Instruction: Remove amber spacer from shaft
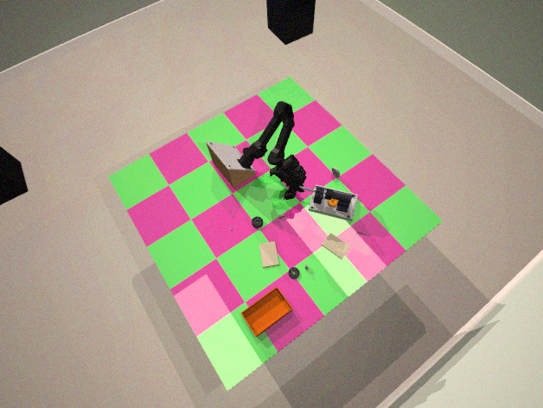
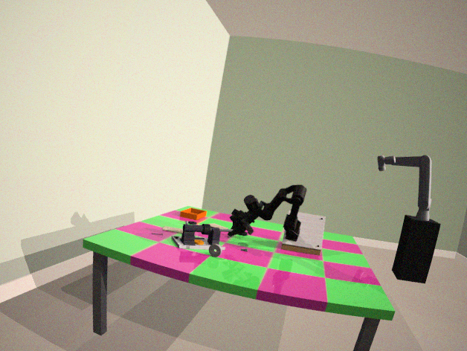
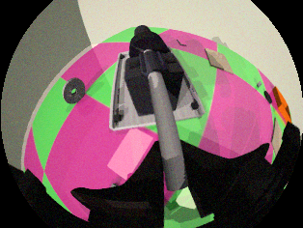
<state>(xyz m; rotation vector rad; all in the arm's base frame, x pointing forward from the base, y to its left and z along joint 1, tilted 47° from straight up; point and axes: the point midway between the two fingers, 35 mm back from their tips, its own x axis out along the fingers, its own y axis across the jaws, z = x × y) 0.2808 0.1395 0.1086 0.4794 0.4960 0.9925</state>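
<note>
Now: gripper tip 5 cm short of the grey shaft, 4 cm to the right of it and 3 cm below it. The rest, counted from my gripper tip: grey gear: 22 cm to the left, 2 cm below, 1 cm behind; amber spacer: 12 cm ahead, 10 cm to the left, 4 cm below; orange tray: 48 cm to the right, 41 cm ahead, 4 cm below.
</note>
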